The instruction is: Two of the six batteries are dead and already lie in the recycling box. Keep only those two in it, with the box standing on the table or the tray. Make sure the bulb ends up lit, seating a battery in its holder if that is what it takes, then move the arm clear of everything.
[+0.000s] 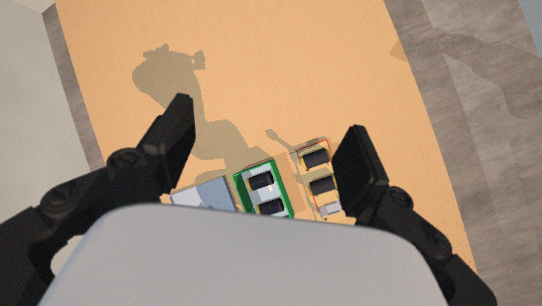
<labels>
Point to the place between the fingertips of my gripper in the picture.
At 270, 130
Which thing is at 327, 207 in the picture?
A pale circuit board.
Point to a blue-grey tray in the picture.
215, 194
</labels>
